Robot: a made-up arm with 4 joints.
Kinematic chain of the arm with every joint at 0, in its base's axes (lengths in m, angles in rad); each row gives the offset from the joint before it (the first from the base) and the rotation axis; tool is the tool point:
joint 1: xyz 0 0 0.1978 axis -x
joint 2: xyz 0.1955 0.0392 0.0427 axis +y
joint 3: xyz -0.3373 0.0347 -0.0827 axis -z
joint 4: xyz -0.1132 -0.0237 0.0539 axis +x
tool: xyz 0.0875 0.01 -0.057
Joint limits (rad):
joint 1: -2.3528..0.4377
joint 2: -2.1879..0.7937
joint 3: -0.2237..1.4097
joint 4: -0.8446..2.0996
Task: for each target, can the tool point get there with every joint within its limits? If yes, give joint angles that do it. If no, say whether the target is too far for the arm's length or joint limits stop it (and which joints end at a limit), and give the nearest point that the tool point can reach.
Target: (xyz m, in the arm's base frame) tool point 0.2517 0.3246 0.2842
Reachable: yes | joints -1.5965 -1.4935 0.4707 0.0939
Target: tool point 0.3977 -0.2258 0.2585
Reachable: no: joint limits stop it (at a limit: joint 1, joint 2, joint 3, joint 4) | nearest point 0.4580 -0.0753 0.0132 | short by 0.294 m
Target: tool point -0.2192 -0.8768 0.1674
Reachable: no: too far | nearest point -0.0557 -0.3224 0.1866 | short by 0.578 m
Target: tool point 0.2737 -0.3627 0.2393
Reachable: no: joint limits stop it (at a limit: joint 2, joint 3, joint 4) | nearest point -0.0236 -0.2941 0.2315 | short by 0.305 m
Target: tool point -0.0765 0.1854 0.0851
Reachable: yes | joints -0.5689 -0.4867 1.0964 0.1962
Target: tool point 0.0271 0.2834 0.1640
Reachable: yes | joints -1.0905 -0.8581 0.9079 0.4716
